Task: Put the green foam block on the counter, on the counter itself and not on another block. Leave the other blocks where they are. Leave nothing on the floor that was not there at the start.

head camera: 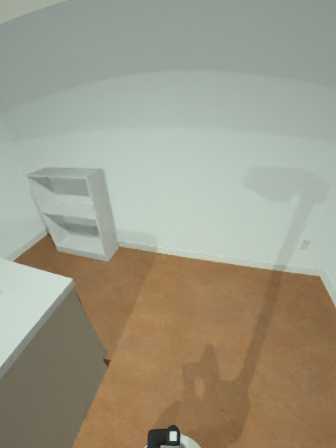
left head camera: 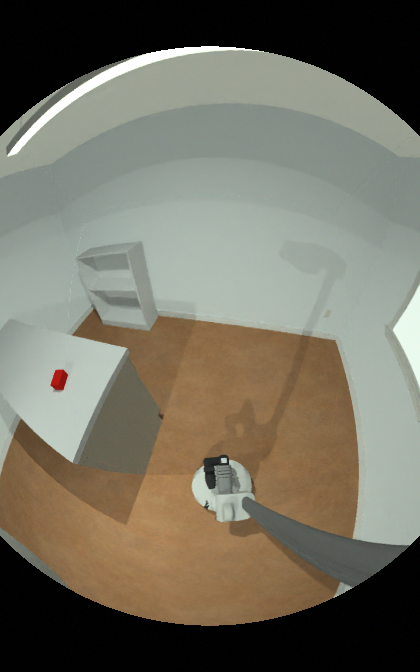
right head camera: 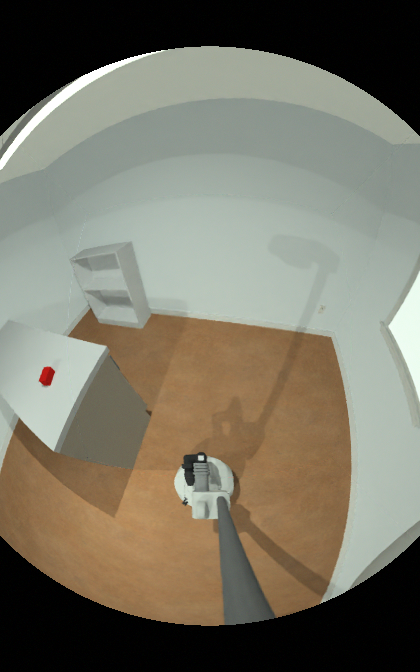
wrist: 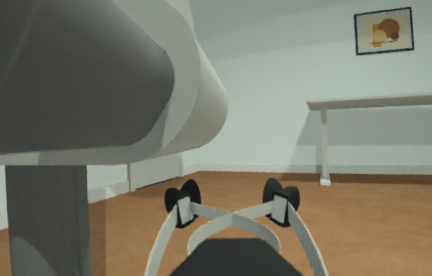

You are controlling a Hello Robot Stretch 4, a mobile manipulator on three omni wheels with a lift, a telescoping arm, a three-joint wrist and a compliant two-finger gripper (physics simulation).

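Places are measured from the robot's base along level axes (x back, y right, z up), in centimetres.
Pixels of known places: gripper, fingertip midpoint: [wrist: 231,194].
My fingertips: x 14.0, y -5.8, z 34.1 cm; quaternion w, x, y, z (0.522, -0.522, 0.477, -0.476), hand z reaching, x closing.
Note:
Behind a point stands the place of what it marks.
The green foam block does not show in any of the views. The counter [head camera: 27,300] @[x -50.6, y -62.0, z 88.2 cm] [left head camera: 95,405] [right head camera: 75,395] has a white top and grey-brown sides and stands at the left in the three head views. A red block [left head camera: 59,380] [right head camera: 47,376] lies on its top. My gripper [wrist: 231,194] @[x 14.0, y -5.8, z 34.1 cm] is open in the wrist view, with its two black fingertips well apart and no object between them. It is away from the counter.
A white shelf unit [head camera: 104,215] @[x -181.8, y -76.8, z 54.7 cm] [left head camera: 142,285] [right head camera: 131,285] stands against the far wall, behind the counter. In the wrist view a light table [wrist: 370,102] @[x 226.9, y -111.2, z 66.7 cm] stands on the right under a framed picture [wrist: 384,31] @[x 270.3, y -147.8, z 145.3 cm]. My own arm fills the upper left there.

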